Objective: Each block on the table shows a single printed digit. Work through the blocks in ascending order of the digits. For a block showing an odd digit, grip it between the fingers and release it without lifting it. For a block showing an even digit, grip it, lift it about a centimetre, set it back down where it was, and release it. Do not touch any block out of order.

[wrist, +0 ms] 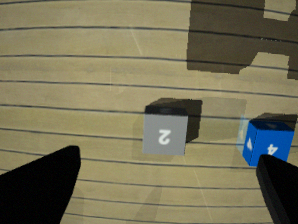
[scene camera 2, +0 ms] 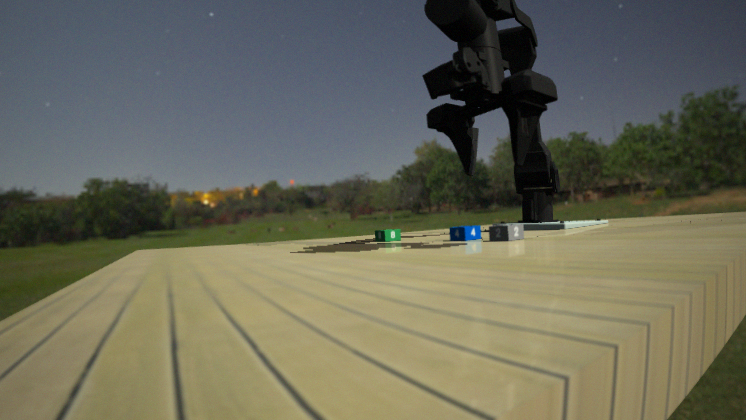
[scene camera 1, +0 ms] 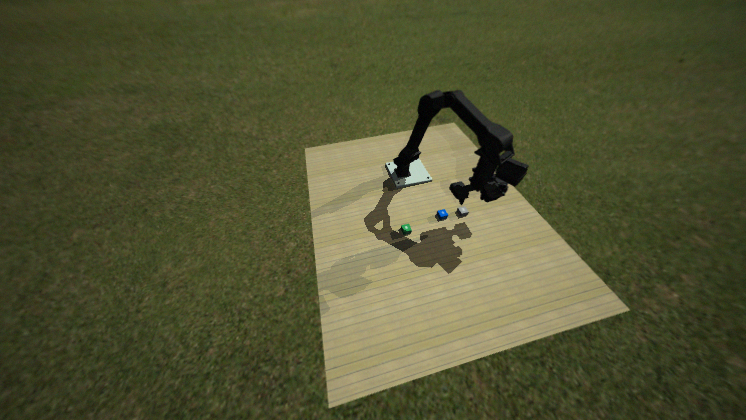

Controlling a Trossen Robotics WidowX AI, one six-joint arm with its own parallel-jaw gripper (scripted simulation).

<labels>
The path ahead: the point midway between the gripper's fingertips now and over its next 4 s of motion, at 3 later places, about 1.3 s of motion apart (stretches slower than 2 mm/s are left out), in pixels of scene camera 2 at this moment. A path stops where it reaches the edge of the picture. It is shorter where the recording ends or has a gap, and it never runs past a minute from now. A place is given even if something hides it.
My gripper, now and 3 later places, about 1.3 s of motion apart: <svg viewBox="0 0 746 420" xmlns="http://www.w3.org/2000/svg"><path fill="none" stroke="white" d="M493 170L499 233L499 233L490 143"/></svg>
</labels>
